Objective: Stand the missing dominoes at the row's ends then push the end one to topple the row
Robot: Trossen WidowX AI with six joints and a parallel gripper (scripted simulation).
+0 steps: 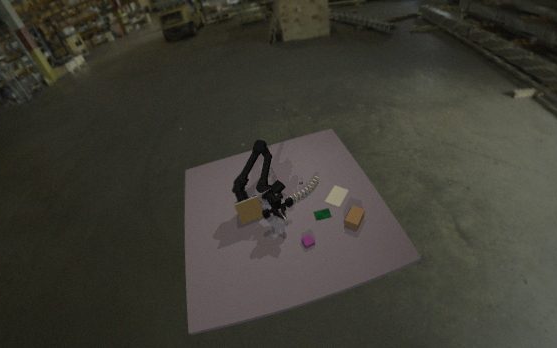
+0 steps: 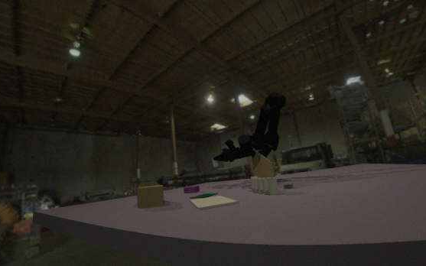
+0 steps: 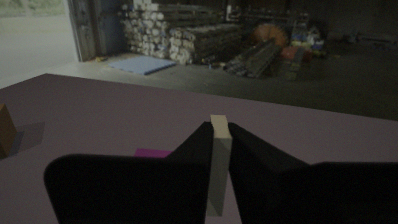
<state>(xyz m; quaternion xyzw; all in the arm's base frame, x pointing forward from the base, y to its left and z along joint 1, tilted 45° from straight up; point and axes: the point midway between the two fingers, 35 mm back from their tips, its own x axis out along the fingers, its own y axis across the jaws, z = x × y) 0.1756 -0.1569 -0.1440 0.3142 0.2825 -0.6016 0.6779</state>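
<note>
The magenta block is 150 mm below my gripper tip, 110 mm to the right of it and 80 mm ahead of it. The rest, counted from my gripper tip: orange box: 390 mm ahead, 130 mm below, 100 mm to the right; then cream flat tile: 390 mm ahead, 160 mm below, 120 mm to the left; then green flat tile: 240 mm ahead, 160 mm below, 30 mm to the left.
</note>
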